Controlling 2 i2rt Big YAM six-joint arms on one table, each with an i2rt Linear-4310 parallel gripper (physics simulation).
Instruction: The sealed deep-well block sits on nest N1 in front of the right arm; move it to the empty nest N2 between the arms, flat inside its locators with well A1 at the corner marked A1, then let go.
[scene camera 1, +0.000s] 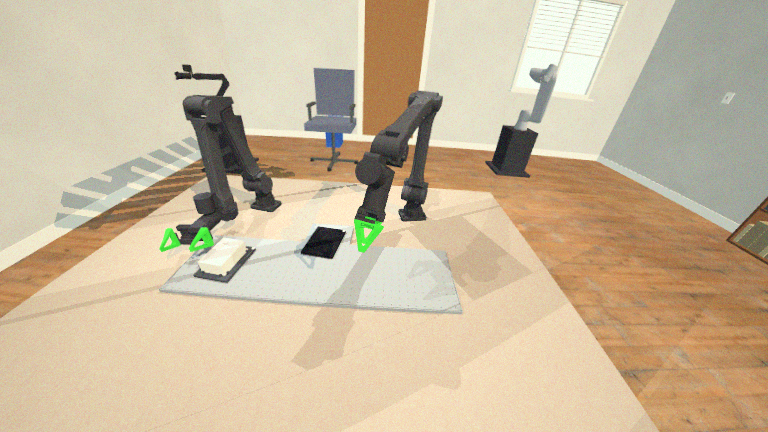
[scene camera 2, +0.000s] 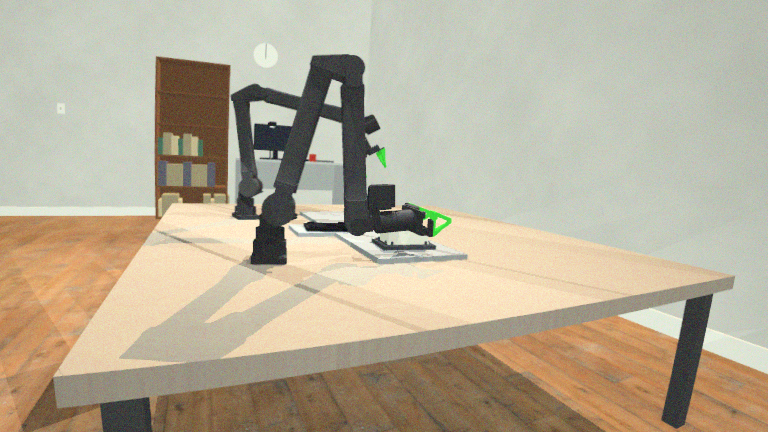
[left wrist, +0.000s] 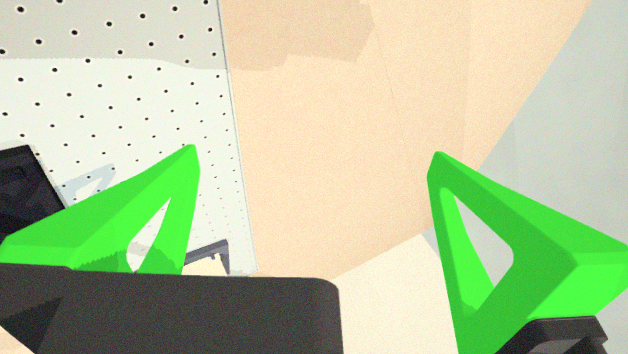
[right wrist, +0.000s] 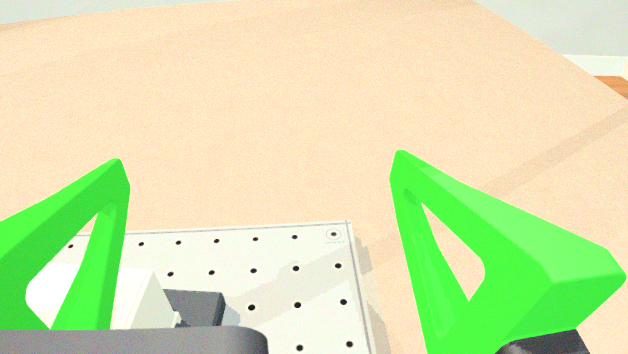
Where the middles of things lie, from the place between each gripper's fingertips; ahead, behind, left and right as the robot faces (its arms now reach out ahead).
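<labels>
White block (scene camera 1: 223, 256): 48 cm to the right of my left hand, 11 cm behind it and 17 cm below it. Black nest (scene camera 1: 324, 242): 17 cm to the right of my left hand, 25 cm behind it, 20 cm below it.
Relative to the white block, my right gripper is 10 cm to the right of it, 6 cm past it and 7 cm above it. The black nest is 41 cm to the left of my right hand, 21 cm behind it and 9 cm below it.
</labels>
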